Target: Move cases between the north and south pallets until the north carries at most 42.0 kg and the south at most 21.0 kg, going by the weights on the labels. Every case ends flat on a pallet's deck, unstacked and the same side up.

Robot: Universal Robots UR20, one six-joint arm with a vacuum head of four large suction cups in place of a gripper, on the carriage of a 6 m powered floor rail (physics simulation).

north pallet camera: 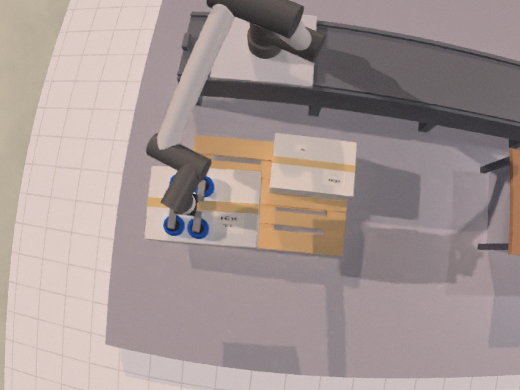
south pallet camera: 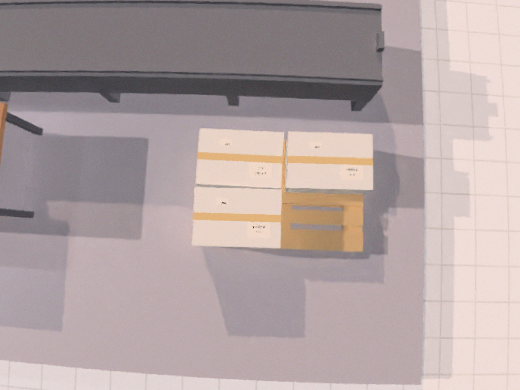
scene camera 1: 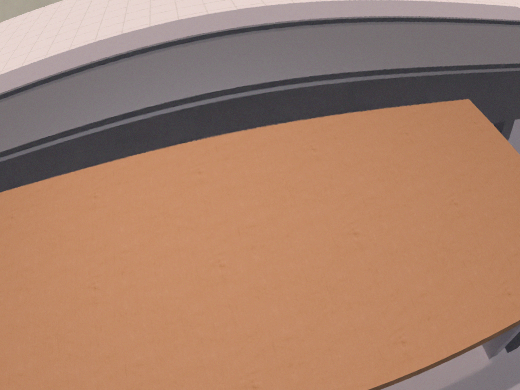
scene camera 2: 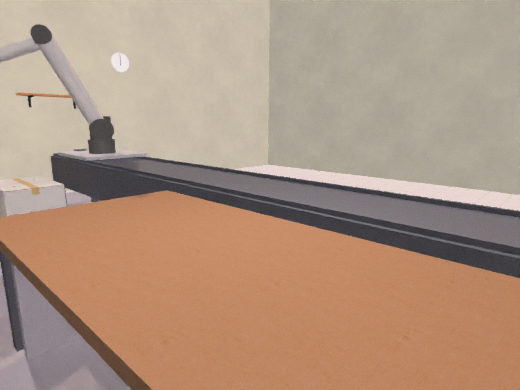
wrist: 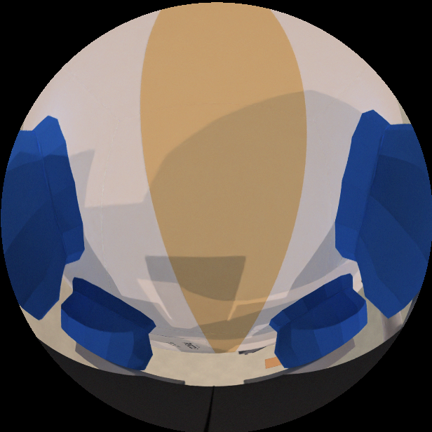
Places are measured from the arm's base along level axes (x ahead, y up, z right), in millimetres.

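Pixels of known places: arm's base, link origin: (north pallet camera: 265,44) (scene camera 2: 102,152).
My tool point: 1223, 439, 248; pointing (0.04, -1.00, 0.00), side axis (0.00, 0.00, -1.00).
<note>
Ahead of a thing's pixels: the offset from my tool point to its top centre, as dx, dy, dz. Level surfaces: height alone.
My suction gripper (north pallet camera: 189,206) (wrist: 216,220) is shut on a white case {-8, +30, -59} (north pallet camera: 235,187) (wrist: 115,165) with tan tape. It holds the case level over the left part of the north pallet (north pallet camera: 305,242), seemingly raised above the deck; the gap underneath is hidden. Another white case {-424, -594, -663} (north pallet camera: 312,177) lies flat on that pallet's back right. On the south pallet (south pallet camera: 352,240), one case (south pallet camera: 240,172) lies at back left, one (south pallet camera: 330,175) at back right and one (south pallet camera: 235,232) at front left. The front right deck is bare. The label weights are too small to read.
The dark floor rail (north pallet camera: 425,80) (south pallet camera: 190,42) (scene camera 2: 350,205) runs behind both pallets, with my arm's carriage (north pallet camera: 240,70) (scene camera 2: 125,154) at its north end. A wooden table {dy -479} (scene camera 1: 260,240) (scene camera 2: 250,280) stands between the pallets. Part of a white case (scene camera 2: 35,197) shows beyond it in scene camera 2.
</note>
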